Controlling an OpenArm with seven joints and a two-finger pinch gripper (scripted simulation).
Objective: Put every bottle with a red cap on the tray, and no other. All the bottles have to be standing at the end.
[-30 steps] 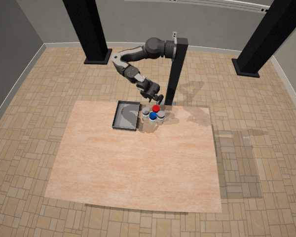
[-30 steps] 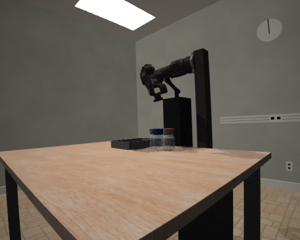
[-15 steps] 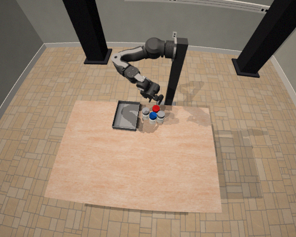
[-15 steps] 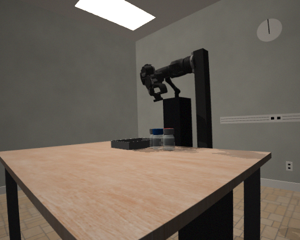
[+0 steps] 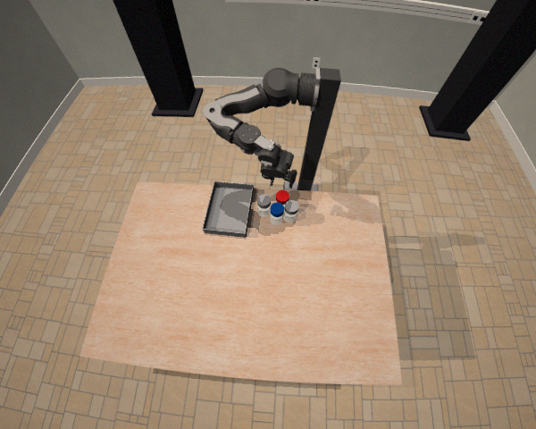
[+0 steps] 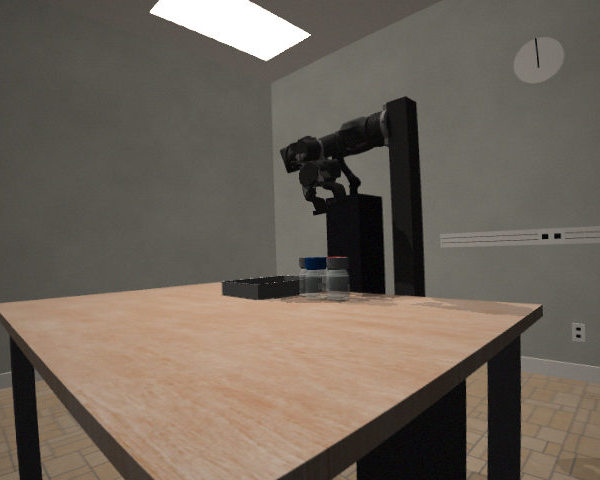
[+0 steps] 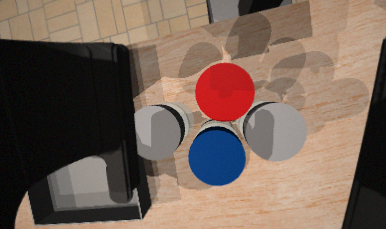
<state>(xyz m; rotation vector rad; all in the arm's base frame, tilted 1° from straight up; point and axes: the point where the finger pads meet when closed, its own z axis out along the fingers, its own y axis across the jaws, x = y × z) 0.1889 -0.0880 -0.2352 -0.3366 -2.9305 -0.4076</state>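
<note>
Right now my hand is 10 mm past the red-capped bottle, 10 mm to the right of it and 190 mm above it. Round my hand: blue-capped bottle: 40 mm ahead, 10 mm to the right, 190 mm below; then dark grey tray: 10 mm ahead, 220 mm to the right, 220 mm below.
</note>
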